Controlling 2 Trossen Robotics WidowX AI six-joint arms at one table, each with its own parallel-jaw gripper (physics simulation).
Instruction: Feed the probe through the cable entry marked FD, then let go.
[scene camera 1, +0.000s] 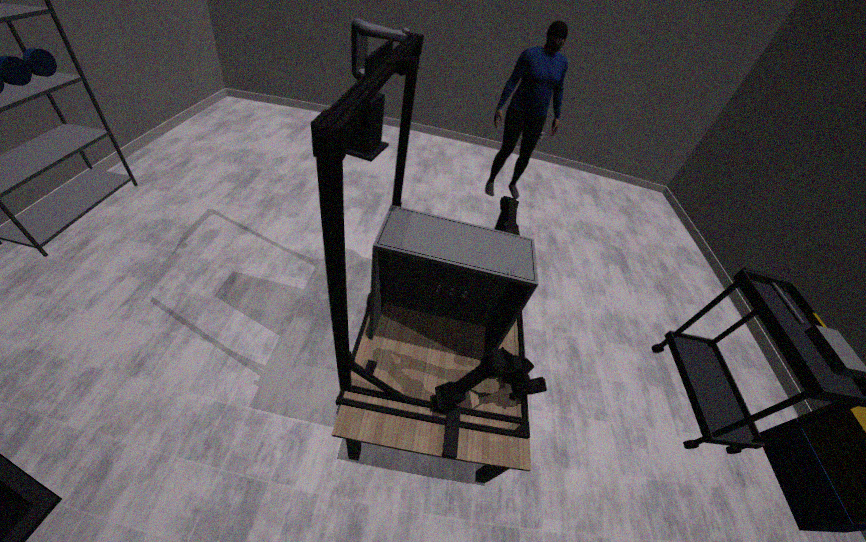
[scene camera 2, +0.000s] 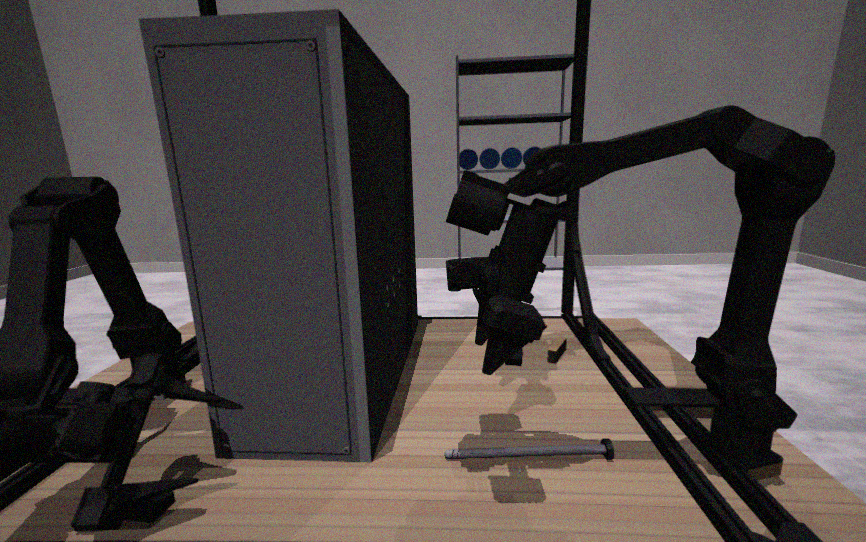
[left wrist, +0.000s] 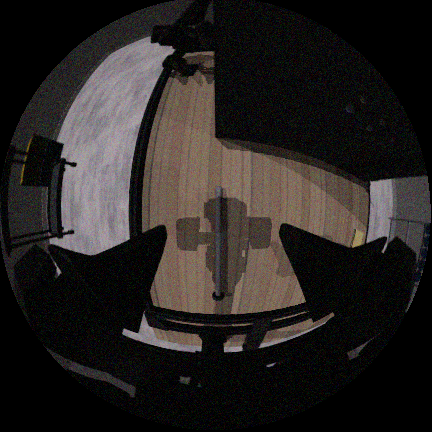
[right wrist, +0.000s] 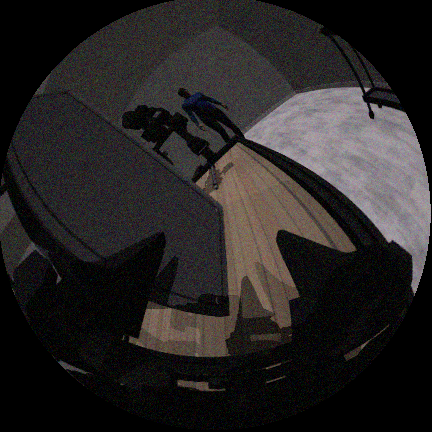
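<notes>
The grey probe, a long rod with a dark collar at one end, lies flat on the table. The upright grey cabinet stands beside it; its dark panel carries several cable entries. Their markings, FD included, are unreadable. My left gripper is open and empty, pointing down above the table with the probe below it. My right gripper is open and empty on the cabinet's other side, near its lower edge.
A small dark block lies on the table behind the left gripper. A pale yellow piece shows near the table's edge. Black rails run along the table's side. A black frame rises above the table. A person stands beyond it.
</notes>
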